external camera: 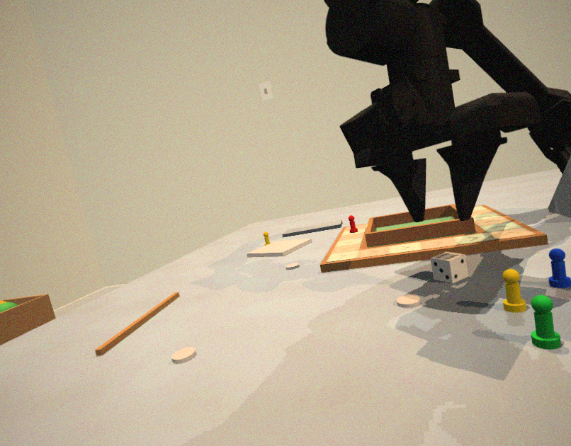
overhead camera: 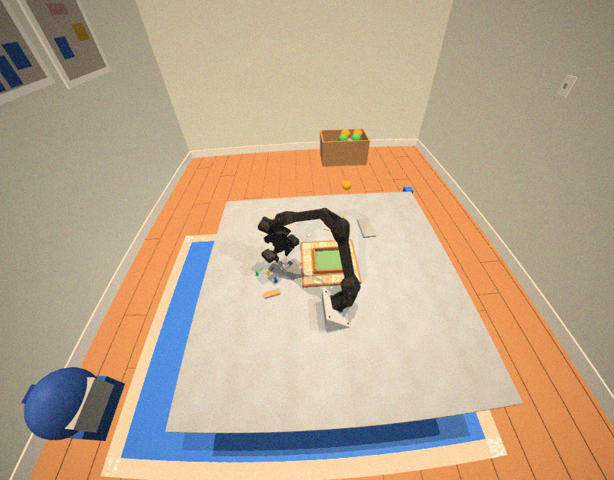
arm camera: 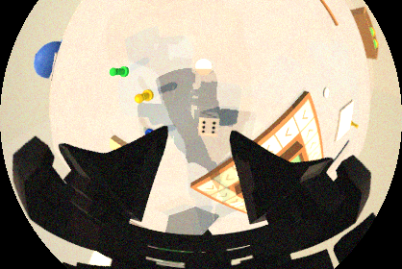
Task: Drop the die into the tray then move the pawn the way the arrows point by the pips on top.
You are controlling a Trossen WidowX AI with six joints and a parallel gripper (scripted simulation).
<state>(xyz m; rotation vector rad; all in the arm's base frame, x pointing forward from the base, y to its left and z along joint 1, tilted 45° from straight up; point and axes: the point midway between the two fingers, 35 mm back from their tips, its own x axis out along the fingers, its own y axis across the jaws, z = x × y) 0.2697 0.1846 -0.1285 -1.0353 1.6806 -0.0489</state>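
My gripper tip is now 20 mm to the left of the white die and 60 mm above it. Also, from my gripper tip: red pawn 110 mm ahead, 310 mm to the right, 40 mm below; then blue pawn 90 mm behind, 40 mm to the left, 50 mm below; then green pawn 30 mm behind, 130 mm to the left, 50 mm below.
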